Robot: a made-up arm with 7 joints.
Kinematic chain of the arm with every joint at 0, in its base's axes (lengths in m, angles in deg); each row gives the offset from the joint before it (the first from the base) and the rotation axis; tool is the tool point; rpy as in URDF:
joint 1: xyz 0 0 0.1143 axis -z
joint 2: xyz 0 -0.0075 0.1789 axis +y
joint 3: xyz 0 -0.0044 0.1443 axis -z
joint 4: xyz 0 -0.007 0.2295 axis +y
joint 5: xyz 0 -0.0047 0.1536 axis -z
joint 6: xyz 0 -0.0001 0.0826 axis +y
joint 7: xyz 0 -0.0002 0.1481 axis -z
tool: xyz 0 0 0 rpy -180 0 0
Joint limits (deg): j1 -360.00..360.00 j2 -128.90..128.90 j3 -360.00..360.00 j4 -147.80..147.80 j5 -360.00..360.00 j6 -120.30..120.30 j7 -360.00..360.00
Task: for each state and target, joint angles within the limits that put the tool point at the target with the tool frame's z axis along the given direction. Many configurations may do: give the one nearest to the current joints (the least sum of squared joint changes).
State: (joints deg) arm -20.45 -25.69 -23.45 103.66 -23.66 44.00 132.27
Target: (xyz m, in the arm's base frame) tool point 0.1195 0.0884 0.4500 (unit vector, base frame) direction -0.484 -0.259 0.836
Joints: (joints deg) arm -9.67 -26.83 -20.53 128.94 -11.12 43.33 132.27
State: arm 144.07 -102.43 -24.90 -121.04 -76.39 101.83 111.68
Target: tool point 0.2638 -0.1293 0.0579 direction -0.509 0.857 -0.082
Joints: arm 175.68 -104.06 11.78 -123.93 -69.59 103.26 111.68
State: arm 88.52 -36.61 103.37 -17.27 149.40 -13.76 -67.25
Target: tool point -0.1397 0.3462 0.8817 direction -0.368 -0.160 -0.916
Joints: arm 44.28 -34.12 71.81 -29.52 105.33 -48.60 -67.25
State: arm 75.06 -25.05 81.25 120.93 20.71 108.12 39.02
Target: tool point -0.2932 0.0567 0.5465 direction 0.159 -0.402 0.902
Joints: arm 65.51 -16.97 85.03 83.22 42.93 99.60 39.02
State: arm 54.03 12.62 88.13 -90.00 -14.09 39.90 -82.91
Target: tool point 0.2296 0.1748 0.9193 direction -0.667 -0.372 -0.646
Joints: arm 77.49 -4.32 77.71 -46.78 -16.61 -1.97 -82.91
